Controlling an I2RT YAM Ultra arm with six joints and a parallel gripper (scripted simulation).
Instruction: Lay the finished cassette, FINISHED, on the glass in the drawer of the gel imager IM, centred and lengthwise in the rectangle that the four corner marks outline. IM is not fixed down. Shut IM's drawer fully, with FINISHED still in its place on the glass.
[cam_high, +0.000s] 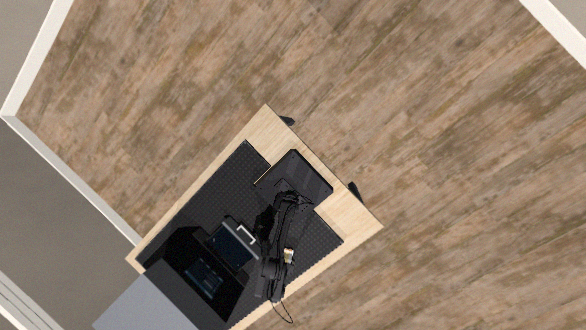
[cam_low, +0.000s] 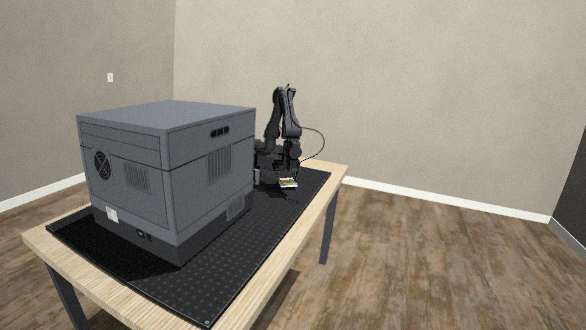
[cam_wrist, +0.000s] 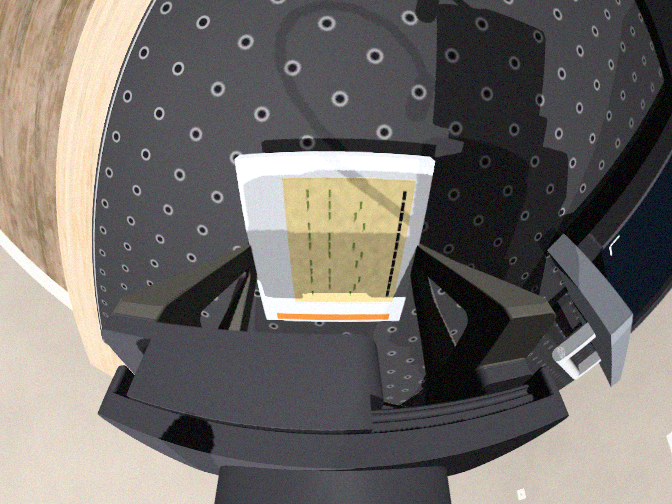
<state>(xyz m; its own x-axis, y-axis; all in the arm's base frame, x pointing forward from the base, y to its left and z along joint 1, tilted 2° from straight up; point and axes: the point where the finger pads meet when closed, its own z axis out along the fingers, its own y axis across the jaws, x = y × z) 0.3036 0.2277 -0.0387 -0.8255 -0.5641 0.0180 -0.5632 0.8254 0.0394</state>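
My hand is 200 mm short of the imager drawer, 250 mm to the left of it and 20 mm below it. From my hand the other things lie so: finished cassette: right at my hand.
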